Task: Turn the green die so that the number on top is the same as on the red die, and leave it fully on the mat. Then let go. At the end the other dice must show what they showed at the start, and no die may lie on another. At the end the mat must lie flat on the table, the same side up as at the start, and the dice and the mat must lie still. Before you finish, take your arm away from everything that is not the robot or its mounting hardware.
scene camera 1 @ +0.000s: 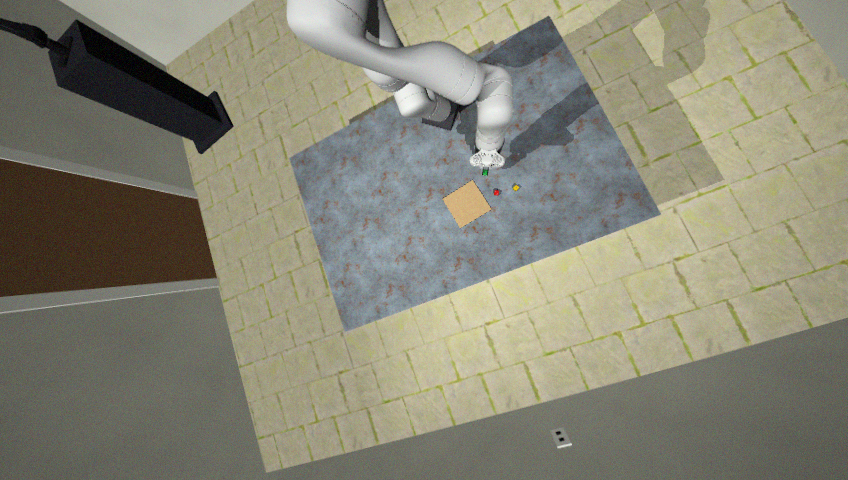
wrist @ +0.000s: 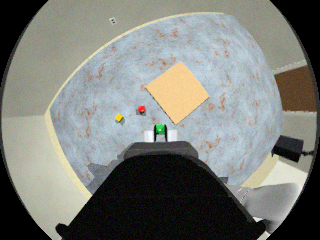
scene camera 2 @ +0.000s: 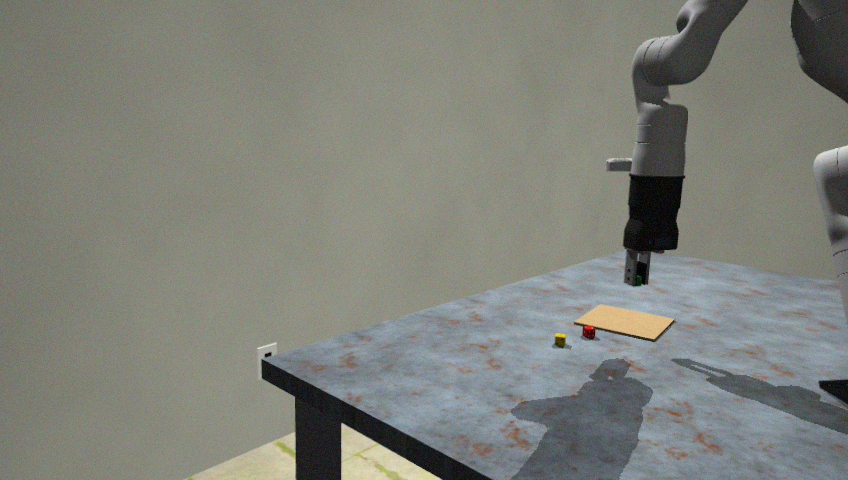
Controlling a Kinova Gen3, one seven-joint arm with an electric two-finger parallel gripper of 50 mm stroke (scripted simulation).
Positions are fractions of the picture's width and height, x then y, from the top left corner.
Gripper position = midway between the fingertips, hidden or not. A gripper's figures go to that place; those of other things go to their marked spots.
Scene:
My gripper (wrist: 0.50, 0.54): 0.18 m from the lens. A tan mat (wrist: 0.56, 0.39) is 0.29 m from the lens.

